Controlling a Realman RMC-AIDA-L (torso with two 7-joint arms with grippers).
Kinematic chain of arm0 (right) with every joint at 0, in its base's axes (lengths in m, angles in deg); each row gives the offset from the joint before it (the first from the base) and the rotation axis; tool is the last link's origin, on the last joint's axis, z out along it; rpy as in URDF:
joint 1: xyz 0 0 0.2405 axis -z
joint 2: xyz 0 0 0 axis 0.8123 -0.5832 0
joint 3: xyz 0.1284 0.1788 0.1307 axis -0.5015 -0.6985 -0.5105
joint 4: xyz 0 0 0 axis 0.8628 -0.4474 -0.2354
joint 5: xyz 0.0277 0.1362 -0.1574 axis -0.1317 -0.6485 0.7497
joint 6: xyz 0 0 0 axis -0.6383 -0.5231 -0.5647
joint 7: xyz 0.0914 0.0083 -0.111 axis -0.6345 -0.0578 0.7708
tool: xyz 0 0 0 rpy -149.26 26.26 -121.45
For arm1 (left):
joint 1: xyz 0 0 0.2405 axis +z
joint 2: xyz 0 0 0 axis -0.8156 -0.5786 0
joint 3: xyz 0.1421 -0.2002 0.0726 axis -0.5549 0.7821 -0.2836
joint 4: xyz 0 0 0 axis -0.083 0.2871 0.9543
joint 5: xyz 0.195 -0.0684 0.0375 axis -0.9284 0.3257 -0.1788
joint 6: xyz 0 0 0 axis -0.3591 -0.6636 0.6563
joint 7: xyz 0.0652 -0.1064 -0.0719 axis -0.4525 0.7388 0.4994
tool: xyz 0 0 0 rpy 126.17 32.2 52.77
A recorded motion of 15 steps. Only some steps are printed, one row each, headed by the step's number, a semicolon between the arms.
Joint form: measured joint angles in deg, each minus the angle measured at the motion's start. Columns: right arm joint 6, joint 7, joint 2, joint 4, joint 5, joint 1, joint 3; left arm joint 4, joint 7, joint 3, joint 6, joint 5, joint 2, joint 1.
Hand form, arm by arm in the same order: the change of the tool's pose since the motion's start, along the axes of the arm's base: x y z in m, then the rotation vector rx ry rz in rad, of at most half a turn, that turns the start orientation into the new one. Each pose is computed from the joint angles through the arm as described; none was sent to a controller.
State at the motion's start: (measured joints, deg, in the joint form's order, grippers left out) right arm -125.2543 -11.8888 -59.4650 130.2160 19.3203 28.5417 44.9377; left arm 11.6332 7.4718 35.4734 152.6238 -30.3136 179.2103 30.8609
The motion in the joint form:
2: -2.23 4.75 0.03 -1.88 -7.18 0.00 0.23; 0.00 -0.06 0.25 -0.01 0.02 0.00 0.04
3: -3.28 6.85 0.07 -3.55 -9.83 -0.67 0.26; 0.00 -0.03 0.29 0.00 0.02 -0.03 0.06
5: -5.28 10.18 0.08 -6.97 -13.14 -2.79 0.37; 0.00 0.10 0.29 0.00 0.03 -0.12 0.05
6: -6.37 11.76 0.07 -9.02 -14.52 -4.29 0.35; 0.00 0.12 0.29 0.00 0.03 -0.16 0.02
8: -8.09 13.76 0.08 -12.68 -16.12 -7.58 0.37; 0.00 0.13 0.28 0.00 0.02 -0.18 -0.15
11: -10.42 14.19 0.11 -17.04 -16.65 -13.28 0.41; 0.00 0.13 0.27 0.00 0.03 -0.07 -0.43
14: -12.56 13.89 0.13 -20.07 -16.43 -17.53 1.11; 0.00 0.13 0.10 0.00 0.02 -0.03 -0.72
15: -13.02 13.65 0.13 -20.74 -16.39 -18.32 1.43; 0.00 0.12 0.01 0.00 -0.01 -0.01 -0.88
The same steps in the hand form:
2: -0.0105 -0.0010 0.0058 0.0761 0.0536 0.0876; -0.0004 0.0000 0.0009 0.0047 -0.0015 0.0011
3: -0.0166 0.0006 0.0052 0.0997 0.0810 0.1270; -0.0006 0.0000 0.0012 0.0051 -0.0016 0.0019
5: -0.0312 0.0061 -0.0005 0.1188 0.1260 0.2005; -0.0007 0.0001 0.0018 0.0047 -0.0012 0.0035
6: -0.0405 0.0099 -0.0047 0.1226 0.1522 0.2399; -0.0006 0.0003 0.0020 0.0048 -0.0007 0.0032
8: -0.0603 0.0184 -0.0138 0.1125 0.1988 0.3082; 0.0003 0.0010 0.0021 0.0047 -0.0002 0.0004
11: -0.0961 0.0316 -0.0272 0.0576 0.2650 0.4077; 0.0022 0.0022 0.0014 0.0038 -0.0021 -0.0046
14: -0.1249 0.0373 -0.0392 -0.0105 0.3069 0.4890; 0.0041 0.0034 0.0006 0.0008 -0.0014 -0.0104
15: -0.1304 0.0377 -0.0422 -0.0298 0.3165 0.5037; 0.0050 0.0040 0.0001 -0.0009 -0.0006 -0.0136

